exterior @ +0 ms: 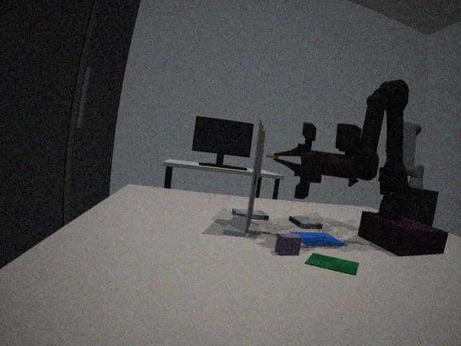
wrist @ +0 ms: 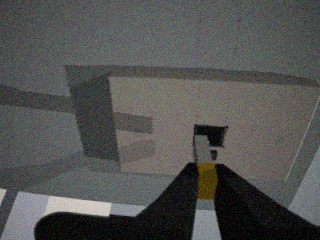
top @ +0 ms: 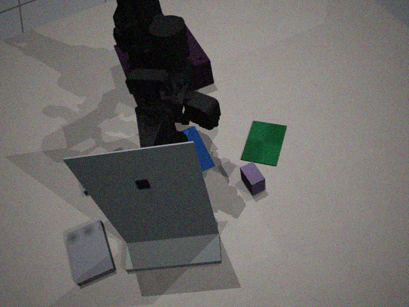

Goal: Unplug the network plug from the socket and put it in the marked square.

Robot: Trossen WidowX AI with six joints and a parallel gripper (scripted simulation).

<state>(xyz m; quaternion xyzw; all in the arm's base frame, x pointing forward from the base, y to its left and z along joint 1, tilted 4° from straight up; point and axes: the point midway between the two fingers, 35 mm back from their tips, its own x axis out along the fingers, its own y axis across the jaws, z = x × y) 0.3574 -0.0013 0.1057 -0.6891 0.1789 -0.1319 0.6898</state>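
My gripper tip is now 200 mm above the blue marked square, 150 mm past it and 40 mm to the right of it. Round my gripper tip: network plug 10 mm ahead; grey upright panel 70 mm below, 50 mm ahead, 10 mm to the right; purple cube 180 mm below, 160 mm to the left, 30 mm behind.
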